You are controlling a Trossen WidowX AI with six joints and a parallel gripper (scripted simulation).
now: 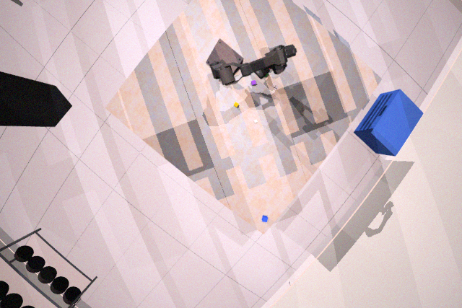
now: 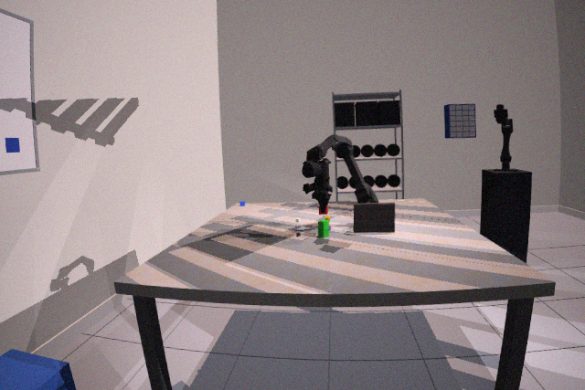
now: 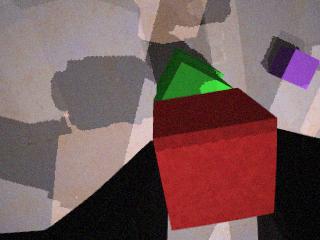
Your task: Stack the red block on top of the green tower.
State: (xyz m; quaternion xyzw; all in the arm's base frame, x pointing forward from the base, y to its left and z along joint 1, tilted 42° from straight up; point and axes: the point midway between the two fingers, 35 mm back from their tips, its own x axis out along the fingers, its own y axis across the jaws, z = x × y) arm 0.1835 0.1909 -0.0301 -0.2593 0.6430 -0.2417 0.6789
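Now: the purple block 100 mm below my gripper tip and 90 mm to the right of it. The rest, counted from my gripper tip: white block 240 mm to the right, 170 mm ahead, 100 mm below; yellow block 260 mm to the right, 100 mm below, 20 mm ahead; red block 10 mm above.
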